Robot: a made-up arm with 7 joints.
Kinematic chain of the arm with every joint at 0, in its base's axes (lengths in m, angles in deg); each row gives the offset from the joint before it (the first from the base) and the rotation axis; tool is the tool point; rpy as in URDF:
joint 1: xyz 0 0 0.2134 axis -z
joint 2: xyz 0 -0.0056 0.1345 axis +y
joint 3: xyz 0 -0.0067 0.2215 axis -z
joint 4: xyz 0 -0.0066 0.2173 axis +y
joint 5: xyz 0 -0.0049 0.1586 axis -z
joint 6: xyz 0 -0.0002 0.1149 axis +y
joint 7: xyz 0 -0.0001 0.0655 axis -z
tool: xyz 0 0 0 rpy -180 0 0
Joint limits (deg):
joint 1: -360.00..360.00
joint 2: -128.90..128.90
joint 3: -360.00..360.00
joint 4: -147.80..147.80
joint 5: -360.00..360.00
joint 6: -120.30..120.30
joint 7: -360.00..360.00
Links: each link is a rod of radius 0.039 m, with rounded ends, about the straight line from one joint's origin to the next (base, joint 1, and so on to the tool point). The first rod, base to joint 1, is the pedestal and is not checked.
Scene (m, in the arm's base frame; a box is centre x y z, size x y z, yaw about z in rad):
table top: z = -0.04
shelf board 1: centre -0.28 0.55 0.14 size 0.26 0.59 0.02 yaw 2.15
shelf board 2: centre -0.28 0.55 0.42 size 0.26 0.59 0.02 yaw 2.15
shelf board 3: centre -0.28 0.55 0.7 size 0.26 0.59 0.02 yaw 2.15
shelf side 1: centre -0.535 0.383 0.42 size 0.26 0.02 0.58 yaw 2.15
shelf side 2: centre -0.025 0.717 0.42 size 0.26 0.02 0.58 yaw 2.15
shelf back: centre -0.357 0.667 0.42 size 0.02 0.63 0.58 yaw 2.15
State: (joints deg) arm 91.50 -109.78 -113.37 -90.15 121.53 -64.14 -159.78
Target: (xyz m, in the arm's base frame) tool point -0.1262 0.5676 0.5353
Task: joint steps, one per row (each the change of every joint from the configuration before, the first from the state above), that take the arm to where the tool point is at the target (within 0.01 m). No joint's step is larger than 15 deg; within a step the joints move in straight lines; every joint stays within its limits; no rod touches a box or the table.
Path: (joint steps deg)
1: 4.27 -2.21 1.09 -12.94 -2.36 -0.60 0.00
2: 4.27 -2.21 1.10 -12.95 -2.37 -0.60 0.00
3: 4.27 -2.21 1.09 -12.94 -2.36 -0.60 0.00
4: 9.14 13.55 -13.48 6.70 2.75 1.92 0.00
5: 9.14 13.55 -13.48 6.70 2.76 1.93 0.00
6: -6.03 0.97 2.87 12.17 1.68 0.30 0.00
7: -6.03 0.98 2.87 12.17 1.69 0.30 0.00
8: -6.04 0.97 2.87 12.17 1.68 0.29 0.00

